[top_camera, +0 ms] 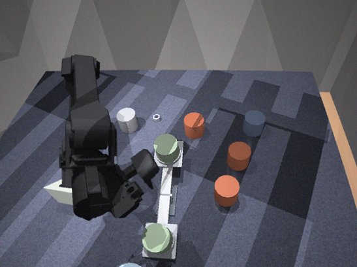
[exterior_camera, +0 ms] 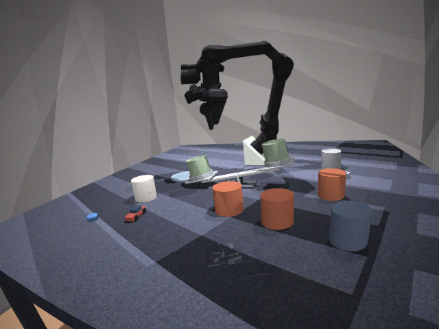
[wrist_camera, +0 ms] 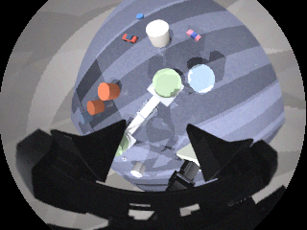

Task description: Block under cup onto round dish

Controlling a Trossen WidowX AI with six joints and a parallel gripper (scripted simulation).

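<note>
Right now the pale block is 14 cm below my gripper tip, 5 cm to the right of it and 4 cm ahead of it. The rest, counted from my gripper tip: pale blue round dish 18 cm below, 16 cm to the right, 3 cm behind; red toy car 30 cm ahead, 17 cm below, 12 cm to the right; white cylinder 19 cm ahead, 16 cm to the right, 15 cm below.
</note>
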